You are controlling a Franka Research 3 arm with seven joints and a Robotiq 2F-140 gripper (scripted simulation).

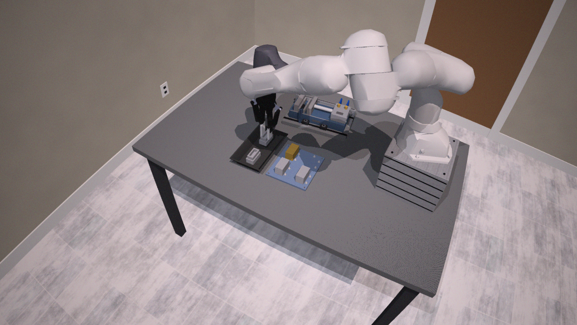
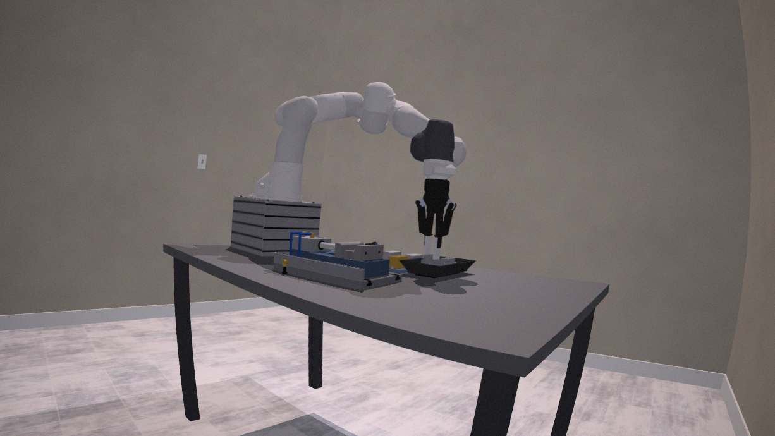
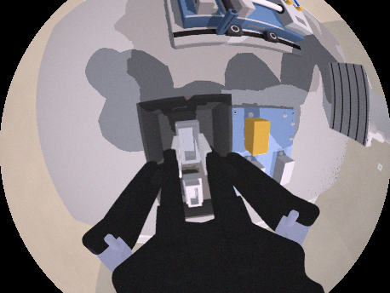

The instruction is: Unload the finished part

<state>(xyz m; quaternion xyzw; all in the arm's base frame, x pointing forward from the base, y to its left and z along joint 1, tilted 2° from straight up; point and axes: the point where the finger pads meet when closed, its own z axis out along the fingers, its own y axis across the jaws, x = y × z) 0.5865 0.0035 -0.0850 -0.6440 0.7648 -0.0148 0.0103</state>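
Now: the yellow block 12 cm behind my hand, 6 cm below it and 3 cm to the left of it. From my hand the other things lie so: grey rail: 33 cm to the right, 18 cm behind, 5 cm below; blue vise: 24 cm to the right, 17 cm behind, 4 cm below; blue plate: 15 cm behind, 8 cm to the left, 8 cm below.
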